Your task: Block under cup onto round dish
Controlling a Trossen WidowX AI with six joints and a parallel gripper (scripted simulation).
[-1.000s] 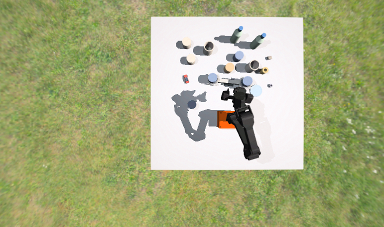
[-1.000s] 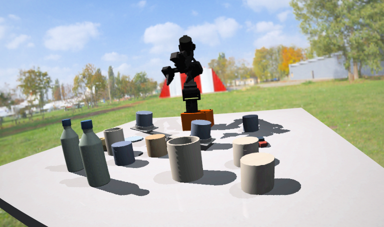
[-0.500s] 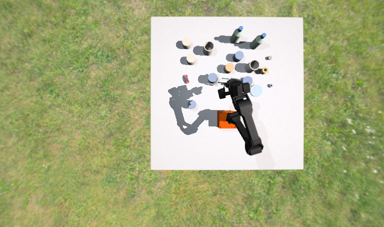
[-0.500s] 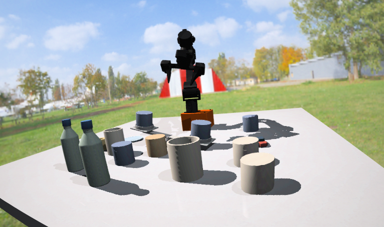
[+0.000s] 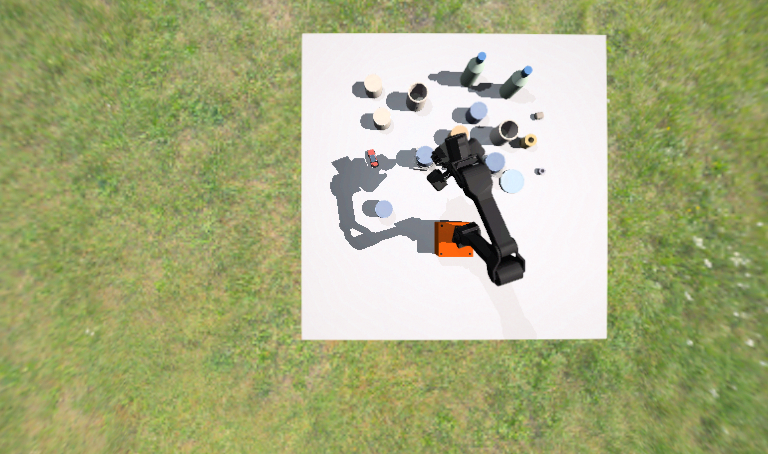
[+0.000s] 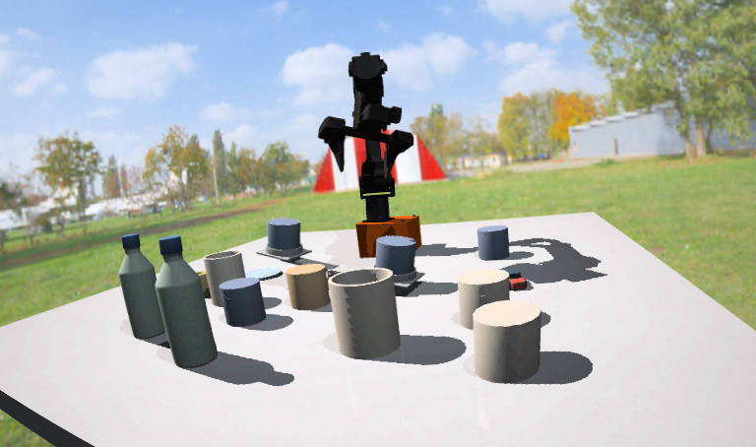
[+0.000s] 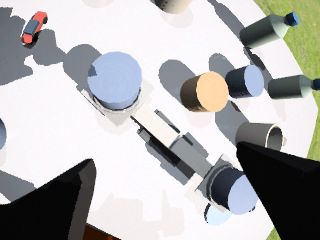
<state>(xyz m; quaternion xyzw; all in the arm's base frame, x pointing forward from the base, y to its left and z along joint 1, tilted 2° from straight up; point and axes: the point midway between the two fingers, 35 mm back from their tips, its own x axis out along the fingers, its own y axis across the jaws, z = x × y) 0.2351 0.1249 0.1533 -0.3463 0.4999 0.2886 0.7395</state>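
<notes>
Now: gripper tip 30 mm short of the grey block, 60 mm to the right of it and 170 mm above it. Round my gripper tip: red toy car: 280 mm to the left, 200 mm below; dark blue cup: 50 mm ahead, 210 mm to the right, 100 mm below; pale blue round dish: 20 mm ahead, 320 mm to the right, 210 mm below.
</notes>
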